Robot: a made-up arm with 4 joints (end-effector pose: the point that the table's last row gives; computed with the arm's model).
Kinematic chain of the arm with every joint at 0, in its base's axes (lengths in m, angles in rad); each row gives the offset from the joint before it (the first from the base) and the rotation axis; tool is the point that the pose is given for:
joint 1: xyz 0 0 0.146 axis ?
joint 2: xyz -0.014 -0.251 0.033 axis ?
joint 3: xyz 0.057 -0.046 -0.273 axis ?
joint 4: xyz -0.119 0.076 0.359 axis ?
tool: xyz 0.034 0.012 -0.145
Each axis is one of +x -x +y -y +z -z.
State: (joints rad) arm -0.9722 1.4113 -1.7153 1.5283
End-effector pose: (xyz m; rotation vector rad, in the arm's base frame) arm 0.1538 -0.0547 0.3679 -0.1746 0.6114 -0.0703
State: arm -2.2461 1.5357 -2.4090 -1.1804
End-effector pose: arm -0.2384 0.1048 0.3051 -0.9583 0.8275 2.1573
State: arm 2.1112 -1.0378 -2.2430 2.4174
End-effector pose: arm -0.2531 -0.5097 -0.0467 2.3481 0.5851 -1.2572
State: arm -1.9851 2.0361 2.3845 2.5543
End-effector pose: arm -0.2462 0.2178 0.0358 -1.7765 -1.8366 -0.6556
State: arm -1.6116 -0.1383 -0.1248 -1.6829
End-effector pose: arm 0.0217 -0.1952 0.0828 -1.2735 -0.9952 1.2240
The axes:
joint 1: +y
joint 2: +x
joint 3: -y
joint 4: -z

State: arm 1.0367 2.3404 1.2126 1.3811
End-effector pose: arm 0.1047 -0.0402 0.4319 -0.9029 -0.6237 2.4430
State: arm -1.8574 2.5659 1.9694 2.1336
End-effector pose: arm -0.3799 0.0109 -0.0754 -2.0672 -2.1049 -0.1709
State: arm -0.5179 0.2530 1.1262 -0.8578
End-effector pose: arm -0.0617 -0.1202 -0.1410 -0.4414 -1.6282 0.5645
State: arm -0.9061 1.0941 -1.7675 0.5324
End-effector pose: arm 0.2080 -0.0335 0.3250 0.0470 0.7826 0.5915
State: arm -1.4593 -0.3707 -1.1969 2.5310
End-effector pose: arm 0.0485 -0.2737 0.3329 0.3190 -0.2361 -2.8691
